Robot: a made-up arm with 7 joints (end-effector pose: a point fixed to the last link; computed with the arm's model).
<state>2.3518 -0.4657 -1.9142 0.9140 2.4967 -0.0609 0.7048</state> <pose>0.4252 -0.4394 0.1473 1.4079 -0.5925 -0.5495</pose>
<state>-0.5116 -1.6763 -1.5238 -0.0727 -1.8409 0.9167 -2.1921</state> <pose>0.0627 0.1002 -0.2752 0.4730 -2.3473 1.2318</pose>
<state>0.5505 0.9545 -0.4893 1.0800 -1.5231 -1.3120 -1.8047</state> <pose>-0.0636 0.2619 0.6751 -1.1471 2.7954 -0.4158</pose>
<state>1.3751 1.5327 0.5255 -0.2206 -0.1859 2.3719 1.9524</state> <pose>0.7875 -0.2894 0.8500 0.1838 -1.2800 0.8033</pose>
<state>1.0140 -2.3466 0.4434 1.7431 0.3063 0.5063 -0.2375</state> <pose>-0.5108 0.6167 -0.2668 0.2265 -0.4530 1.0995</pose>
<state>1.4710 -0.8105 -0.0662 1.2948 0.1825 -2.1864 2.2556</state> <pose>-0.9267 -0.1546 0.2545 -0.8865 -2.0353 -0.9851</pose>
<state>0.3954 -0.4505 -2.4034 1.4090 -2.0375 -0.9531 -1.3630</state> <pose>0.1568 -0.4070 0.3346 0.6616 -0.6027 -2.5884</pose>
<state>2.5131 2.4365 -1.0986 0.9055 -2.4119 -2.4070 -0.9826</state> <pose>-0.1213 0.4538 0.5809 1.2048 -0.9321 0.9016</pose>
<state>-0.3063 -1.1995 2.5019 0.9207 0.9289 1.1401 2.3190</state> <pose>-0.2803 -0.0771 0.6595 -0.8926 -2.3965 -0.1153</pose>
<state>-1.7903 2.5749 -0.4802 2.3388 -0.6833 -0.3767 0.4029</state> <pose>-0.8836 -0.3075 -0.1246 -1.2512 1.5039 -1.7666</pose>
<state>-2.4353 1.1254 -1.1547 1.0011 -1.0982 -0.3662 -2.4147</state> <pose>-0.1532 -0.1062 0.3638 -1.0378 -0.8052 0.3689</pose>
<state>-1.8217 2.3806 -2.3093 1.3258 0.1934 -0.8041 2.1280</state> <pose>0.0979 -0.0271 0.5828 0.0033 -1.3752 0.9595</pose>
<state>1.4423 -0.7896 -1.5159 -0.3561 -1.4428 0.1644 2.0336</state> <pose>-0.1297 0.3340 0.1616 -2.6956 -1.2306 0.4187</pose>
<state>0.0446 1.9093 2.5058 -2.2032 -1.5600 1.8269 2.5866</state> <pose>0.2367 -0.5661 0.0104 0.3519 -0.1973 1.0421</pose>
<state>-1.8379 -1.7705 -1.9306 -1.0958 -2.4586 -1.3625 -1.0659</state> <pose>0.5075 -0.1543 -0.0911 -2.0388 -0.9328 -0.4050</pose>
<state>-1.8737 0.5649 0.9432 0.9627 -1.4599 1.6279 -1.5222</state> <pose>-0.6518 0.1010 0.4778 -0.7975 -0.4251 1.1800</pose>
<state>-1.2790 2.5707 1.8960 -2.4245 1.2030 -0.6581 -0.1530</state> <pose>-0.2770 0.1716 0.4593 0.6807 -1.2475 0.0274</pose>
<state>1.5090 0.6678 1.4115 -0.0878 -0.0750 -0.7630 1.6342</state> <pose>0.3962 0.1124 1.1552 -2.1272 -0.4845 -1.3114</pose>
